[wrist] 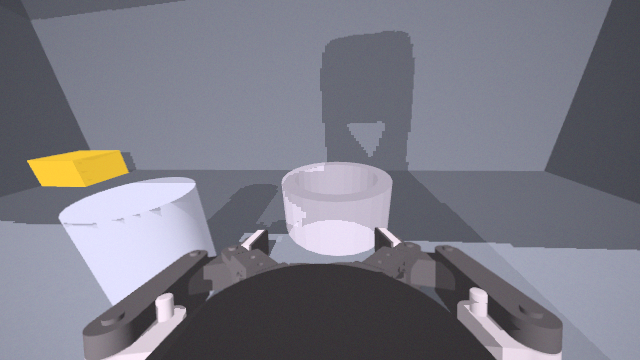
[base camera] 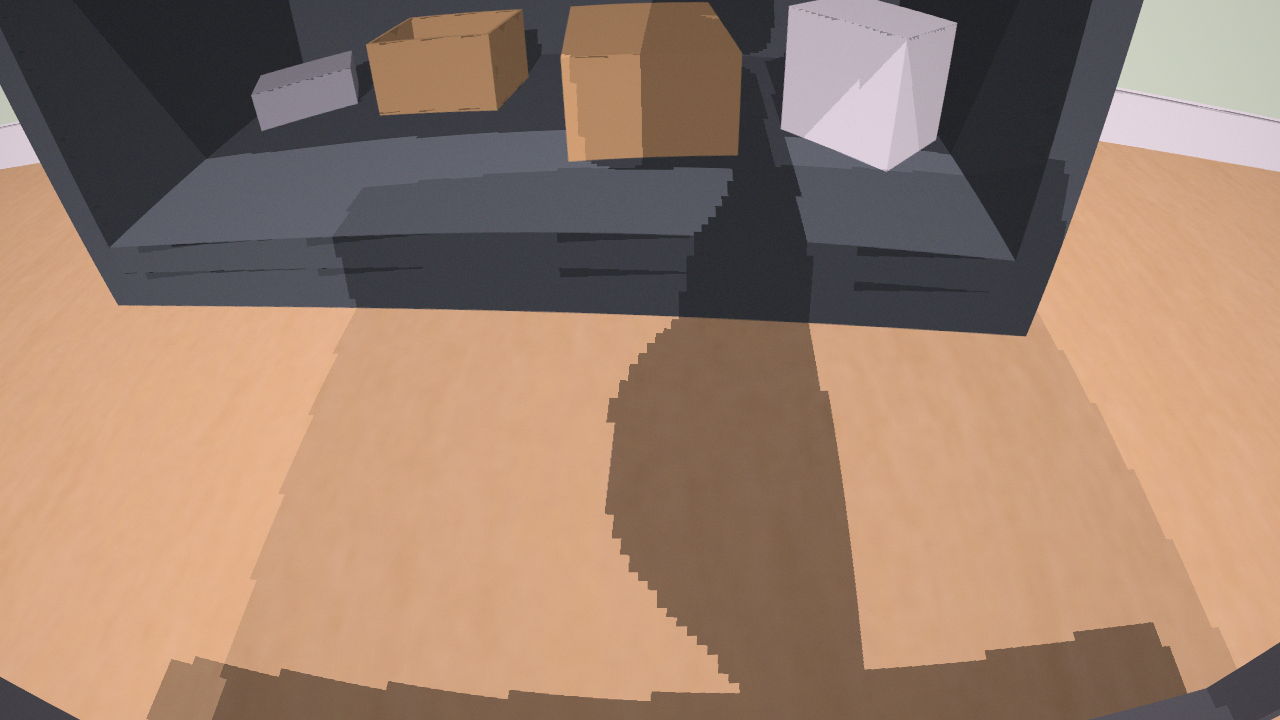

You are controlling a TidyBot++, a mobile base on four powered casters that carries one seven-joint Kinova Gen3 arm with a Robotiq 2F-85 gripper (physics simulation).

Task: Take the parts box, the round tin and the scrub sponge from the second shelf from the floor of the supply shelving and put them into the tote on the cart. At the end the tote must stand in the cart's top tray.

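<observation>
A round, open-topped pale pink container (wrist: 336, 215), which may be the round tin, stands on the shelf straight ahead in the wrist view. My gripper (wrist: 321, 240) is open and empty, its two fingertips low in front of this container, one toward each side; I cannot tell the exact gap. A plain pale cylinder (wrist: 145, 235) stands to the left, partly hidden by the left finger linkage; it could also be the tin. A yellow block (wrist: 80, 168), probably the scrub sponge, lies farther back at the left. I cannot make out the parts box, tote or cart.
The shelving (base camera: 519, 295) stands ahead in the base view. Its lowest shelf holds a small grey box (base camera: 307, 96), an open cardboard box (base camera: 434, 80), a larger cardboard box (base camera: 608, 107) and a white box (base camera: 832, 85). Dark side walls (wrist: 600, 110) and a grey back panel (wrist: 225, 90) bound the wrist view's shelf.
</observation>
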